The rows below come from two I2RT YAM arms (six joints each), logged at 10 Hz.
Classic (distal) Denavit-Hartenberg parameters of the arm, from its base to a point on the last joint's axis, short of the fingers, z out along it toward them. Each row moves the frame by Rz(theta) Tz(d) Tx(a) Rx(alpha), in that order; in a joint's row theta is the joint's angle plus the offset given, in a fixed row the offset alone. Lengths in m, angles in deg.
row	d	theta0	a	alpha
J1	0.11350	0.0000	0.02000	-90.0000
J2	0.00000	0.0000	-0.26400	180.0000
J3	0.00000	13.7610	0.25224	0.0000
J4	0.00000	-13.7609	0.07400	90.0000
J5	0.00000	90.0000	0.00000	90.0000
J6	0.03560	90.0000	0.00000	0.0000
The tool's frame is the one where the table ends.
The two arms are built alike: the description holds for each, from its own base.
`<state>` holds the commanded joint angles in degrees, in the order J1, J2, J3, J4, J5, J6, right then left.
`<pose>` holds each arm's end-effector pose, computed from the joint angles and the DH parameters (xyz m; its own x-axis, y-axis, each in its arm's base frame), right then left.
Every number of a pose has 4 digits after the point.
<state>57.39 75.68 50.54 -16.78 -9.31 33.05 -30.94 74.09 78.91 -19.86 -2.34 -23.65</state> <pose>0.1478 0.2416 0.2466 -0.7905 -0.2370 -0.5647 -0.5548 0.6677 0.4964 0.2517 -0.1492 0.4193 -0.3964 -0.2297 -0.8889 0.3503 0.8571 -0.3777</pose>
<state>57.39 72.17 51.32 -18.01 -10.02 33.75 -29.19 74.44 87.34 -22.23 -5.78 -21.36</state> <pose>0.1427 0.2345 0.2653 -0.7826 -0.2080 -0.5868 -0.5626 0.6400 0.5234 0.2484 -0.1347 0.4633 -0.2769 -0.2604 -0.9249 0.3196 0.8828 -0.3442</pose>
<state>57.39 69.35 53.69 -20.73 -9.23 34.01 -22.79 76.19 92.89 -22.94 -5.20 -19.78</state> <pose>0.1390 0.2279 0.2874 -0.7690 -0.1776 -0.6141 -0.5681 0.6303 0.5291 0.2624 -0.1067 0.4858 -0.1967 -0.2829 -0.9388 0.2509 0.9111 -0.3271</pose>
